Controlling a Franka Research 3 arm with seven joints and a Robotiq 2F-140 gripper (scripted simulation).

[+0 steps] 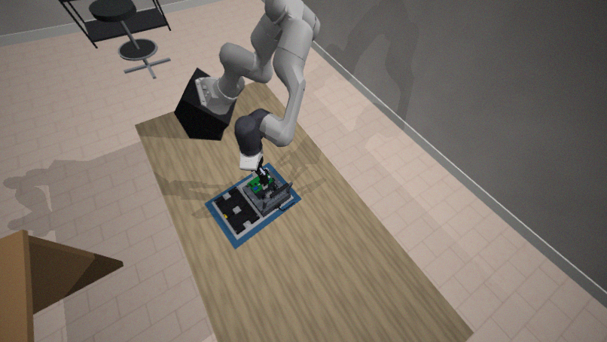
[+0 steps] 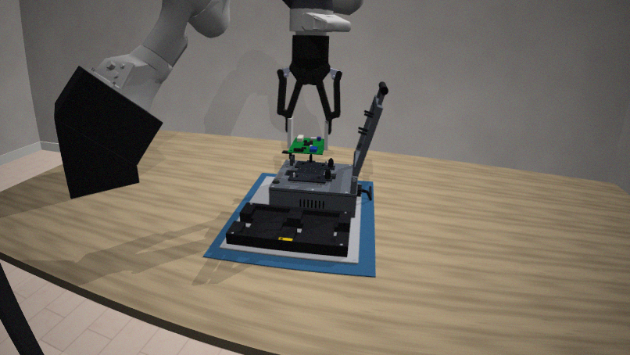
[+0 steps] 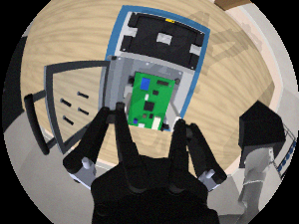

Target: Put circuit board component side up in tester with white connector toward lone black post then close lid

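My hand is 13 cm short of the tester lid, 3 cm to the right of it and 3 cm below it. Also, from my hand: green circuit board 2 cm below.
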